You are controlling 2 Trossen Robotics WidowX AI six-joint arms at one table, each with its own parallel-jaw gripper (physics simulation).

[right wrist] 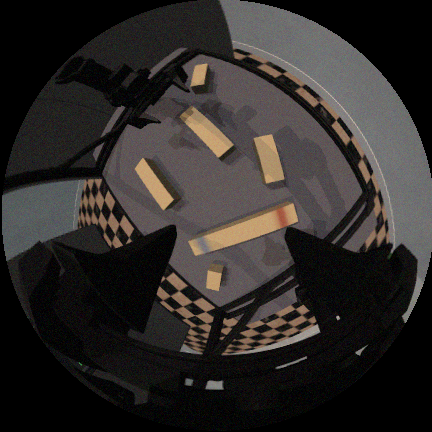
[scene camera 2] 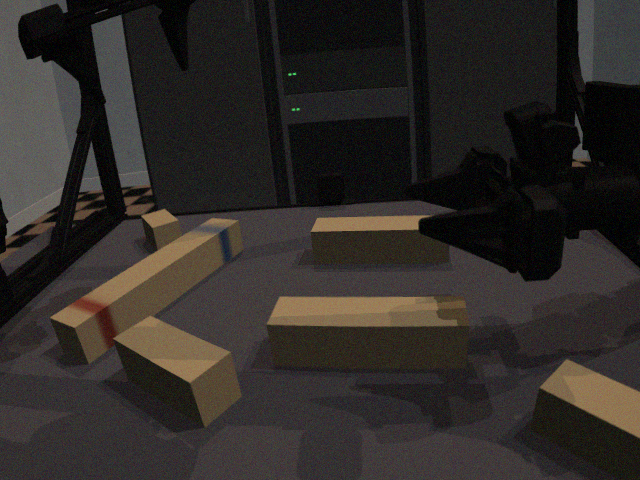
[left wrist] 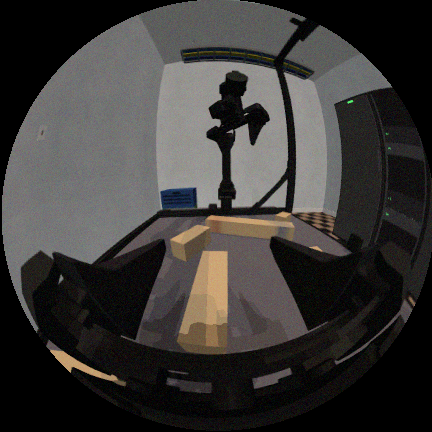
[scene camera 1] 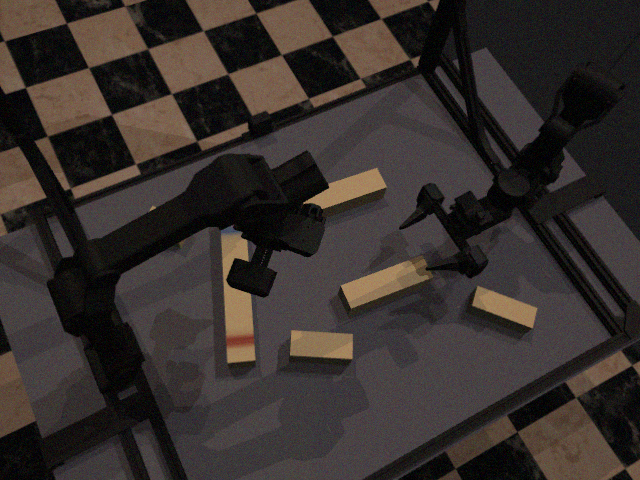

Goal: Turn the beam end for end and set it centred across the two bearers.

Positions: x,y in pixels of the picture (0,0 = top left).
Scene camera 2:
my left gripper: 411,206
my right gripper: 145,85
beam: 85,329, on the table
